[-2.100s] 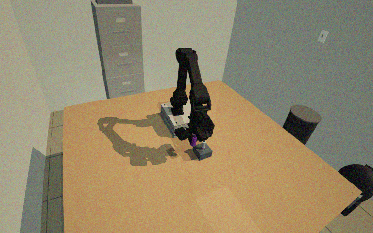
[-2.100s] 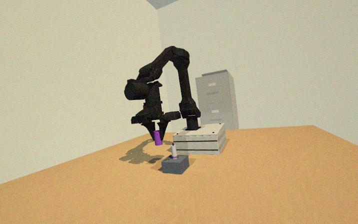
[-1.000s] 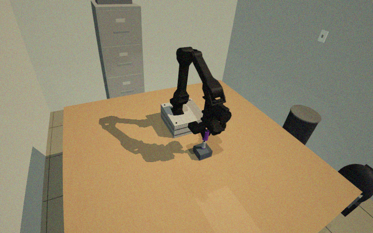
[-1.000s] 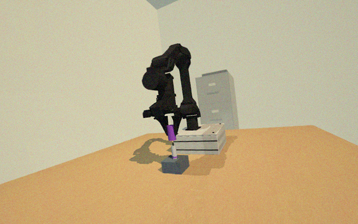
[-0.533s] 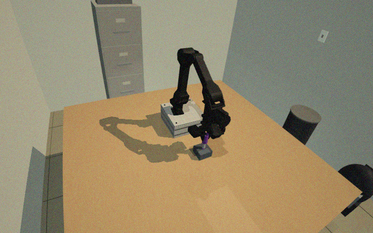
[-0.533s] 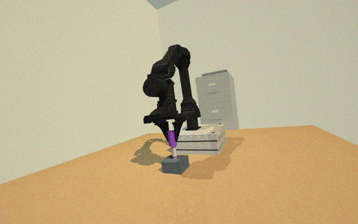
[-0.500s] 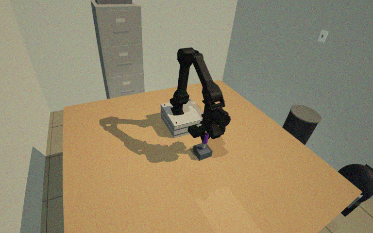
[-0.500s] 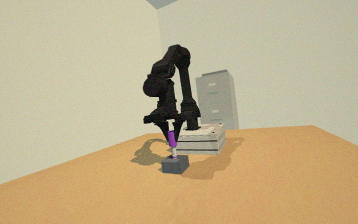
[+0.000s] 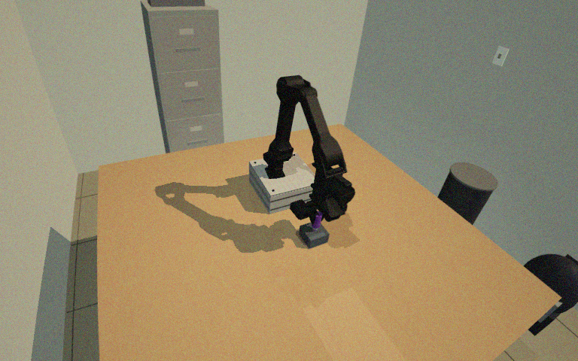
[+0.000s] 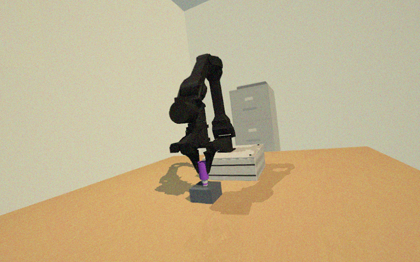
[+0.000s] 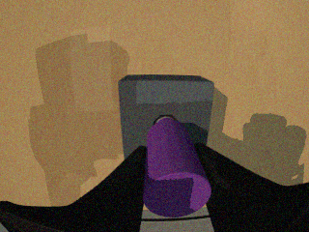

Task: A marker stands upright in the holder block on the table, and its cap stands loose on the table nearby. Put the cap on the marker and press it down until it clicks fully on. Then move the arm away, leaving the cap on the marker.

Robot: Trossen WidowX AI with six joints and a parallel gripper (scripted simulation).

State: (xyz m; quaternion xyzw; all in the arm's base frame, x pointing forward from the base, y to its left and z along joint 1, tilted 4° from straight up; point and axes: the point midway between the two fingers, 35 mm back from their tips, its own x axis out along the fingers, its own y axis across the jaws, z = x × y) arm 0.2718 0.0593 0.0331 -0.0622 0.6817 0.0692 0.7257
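My gripper tip is now 10 mm above the white marker. The rest, counted from my gripper tip: purple cap (10 mm above); holder block (60 mm below).
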